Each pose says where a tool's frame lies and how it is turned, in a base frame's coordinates. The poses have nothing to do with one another.
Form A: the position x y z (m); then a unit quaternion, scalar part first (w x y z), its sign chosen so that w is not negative.
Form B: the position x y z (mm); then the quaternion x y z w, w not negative. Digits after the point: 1 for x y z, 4 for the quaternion.
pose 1, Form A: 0.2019 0.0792 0.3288 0.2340 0.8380 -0.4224 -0.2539
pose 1, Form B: 201.9 79.2 328.8 0.8380 -0.4224 -0.2539 0.2340
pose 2, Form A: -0.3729 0.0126 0.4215 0.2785 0.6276 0.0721 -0.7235
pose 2, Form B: -372.9 12.6 421.5 0.6276 0.0721 -0.7235 0.2785
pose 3, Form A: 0.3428 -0.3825 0.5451 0.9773 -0.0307 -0.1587 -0.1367
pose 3, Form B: 342.8 -382.5 545.1 -0.0307 -0.1587 -0.1367 0.9773
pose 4, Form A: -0.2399 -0.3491 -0.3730 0.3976 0.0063 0.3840 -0.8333
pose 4, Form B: -239.9 -349.1 -373.0 0.0063 0.3840 -0.8333 0.3976
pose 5, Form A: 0.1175 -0.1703 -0.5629 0.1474 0.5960 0.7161 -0.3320
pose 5, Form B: 117.5 -170.3 -562.9 0.5960 0.7161 -0.3320 0.1474
